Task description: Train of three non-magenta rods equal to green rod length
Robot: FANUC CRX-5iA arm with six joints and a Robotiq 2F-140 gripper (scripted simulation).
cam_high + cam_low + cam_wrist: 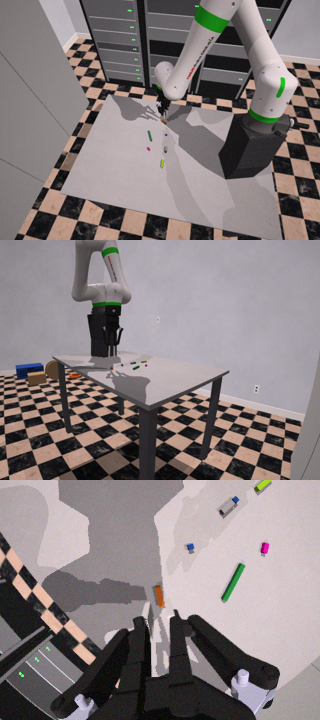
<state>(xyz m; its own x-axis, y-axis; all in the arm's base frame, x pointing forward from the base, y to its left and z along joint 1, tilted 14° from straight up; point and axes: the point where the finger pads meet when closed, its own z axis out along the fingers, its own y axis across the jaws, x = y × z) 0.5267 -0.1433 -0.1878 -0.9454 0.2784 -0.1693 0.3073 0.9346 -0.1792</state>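
The orange rod is 10 cm below my hand. Also, from my hand: magenta rod: 24 cm to the left, 10 cm below, 2 cm ahead; grey rod: 19 cm to the left, 10 cm below, 9 cm behind; green rod: 14 cm to the left, 10 cm below, 5 cm ahead.
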